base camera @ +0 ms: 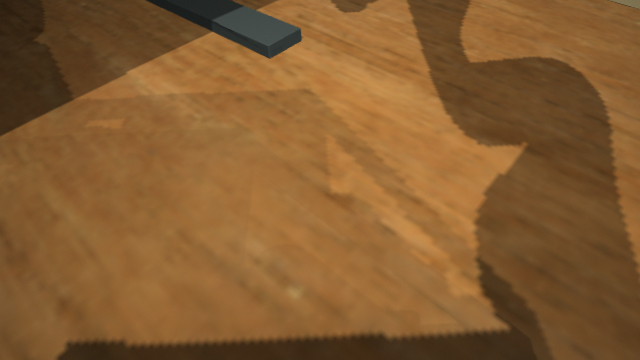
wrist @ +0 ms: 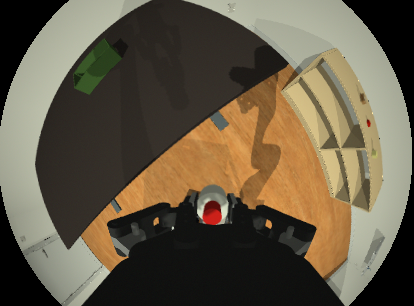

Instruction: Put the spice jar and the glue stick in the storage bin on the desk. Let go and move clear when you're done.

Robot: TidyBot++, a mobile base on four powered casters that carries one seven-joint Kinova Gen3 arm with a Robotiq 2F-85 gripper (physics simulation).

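Places are measured from the arm's base along level axes (x ahead, y left, z up), in centimetres.
Pixels of known places: gripper, fingertip midpoint: point(wrist: 212, 200).
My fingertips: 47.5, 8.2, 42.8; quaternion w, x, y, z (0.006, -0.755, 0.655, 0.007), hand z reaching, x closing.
Ahead of a thing's pixels: the offset from my fingertips to its middle, as dx, dy, dz. "*": to the spot under its first point. Level surfaces: height alone.
My gripper point(wrist: 212, 200) is shut on a white cylinder with a narrower red top, which looks like the glue stick @(-0.3, -0.1, +0.8) point(wrist: 212, 216). It holds it at the bottom middle of the wrist view, over the wooden floor and short of the desk. The green storage bin @(+27.6, +42.0, -6.7) point(wrist: 92, 76) stands on the dark desk @(dz -10.4) point(wrist: 100, 150), near its far edge at the upper left of the wrist view. The inside of the bin is partly in shadow, and I cannot tell what it holds. I cannot make out the spice jar in either view. The gripper does not show in the base camera view.
A grey desk foot point(base camera: 260, 31) point(wrist: 219, 120) reaches out over the wooden floor @(dz -82.4) point(base camera: 200, 225) point(wrist: 310, 220). A second foot point(wrist: 116, 205) shows at the desk's near left. A beige shelf unit @(* +27.2, -92.2, -66.4) point(wrist: 326, 146) with small items on top, one a red item @(+41.2, -92.8, -20.2) point(wrist: 368, 123), stands at the right.
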